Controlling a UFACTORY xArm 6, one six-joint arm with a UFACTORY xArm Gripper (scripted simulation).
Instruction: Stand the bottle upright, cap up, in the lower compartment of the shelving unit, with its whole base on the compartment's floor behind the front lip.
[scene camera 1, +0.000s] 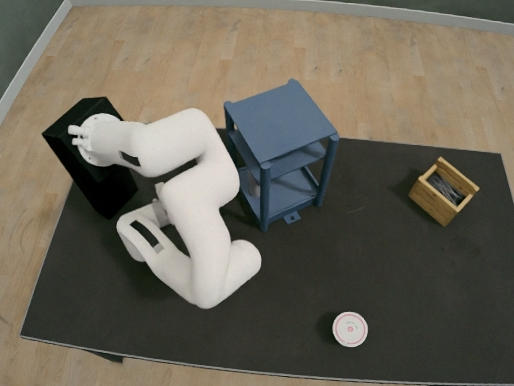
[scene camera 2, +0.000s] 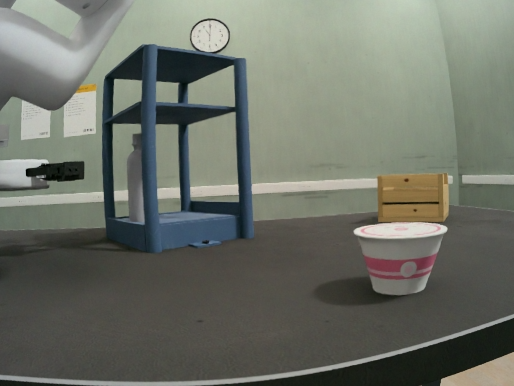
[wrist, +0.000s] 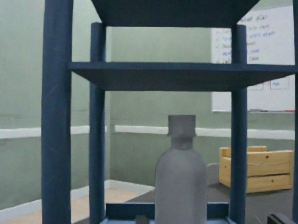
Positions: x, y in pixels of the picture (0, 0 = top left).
Scene:
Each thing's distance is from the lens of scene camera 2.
my gripper (scene camera 2: 79, 171): 0.71 m
wooden crate (scene camera 2: 393, 205): 0.90 m
shelving unit (scene camera 2: 212, 221): 0.71 m
The marked spots on the shelving unit and the wooden crate are 0.42 m apart.

